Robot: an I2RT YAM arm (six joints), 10 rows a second.
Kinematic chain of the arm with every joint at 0, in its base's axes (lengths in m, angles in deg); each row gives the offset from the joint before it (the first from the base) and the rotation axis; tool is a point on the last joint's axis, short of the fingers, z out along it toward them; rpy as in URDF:
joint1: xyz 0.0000 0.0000 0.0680 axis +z
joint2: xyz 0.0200 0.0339 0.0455 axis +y
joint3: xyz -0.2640 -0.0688 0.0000 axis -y
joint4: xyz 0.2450 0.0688 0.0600 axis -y
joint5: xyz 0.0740 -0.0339 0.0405 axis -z
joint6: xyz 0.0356 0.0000 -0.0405 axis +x
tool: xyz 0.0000 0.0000 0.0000 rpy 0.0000 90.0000 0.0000
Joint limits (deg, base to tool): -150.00..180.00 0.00..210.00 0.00..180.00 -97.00..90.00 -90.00..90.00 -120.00..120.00
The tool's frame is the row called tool.
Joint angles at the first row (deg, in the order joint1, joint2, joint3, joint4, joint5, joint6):
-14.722 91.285 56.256 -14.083 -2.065 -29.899
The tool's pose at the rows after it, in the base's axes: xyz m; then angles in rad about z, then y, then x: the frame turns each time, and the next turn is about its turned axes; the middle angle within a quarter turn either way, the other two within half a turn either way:
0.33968, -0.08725, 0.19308, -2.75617, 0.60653, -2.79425
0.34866, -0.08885, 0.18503, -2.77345, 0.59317, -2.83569
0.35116, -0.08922, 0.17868, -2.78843, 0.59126, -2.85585
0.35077, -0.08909, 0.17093, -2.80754, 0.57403, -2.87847
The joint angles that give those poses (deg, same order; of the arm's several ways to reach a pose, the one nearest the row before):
-14.686 96.279 59.632 -14.019 -2.760 -29.498
-14.678 99.245 61.570 -14.742 -3.856 -29.064
-14.678 100.474 61.625 -14.169 -4.298 -28.457
-14.678 101.426 61.229 -14.208 -4.343 -27.949

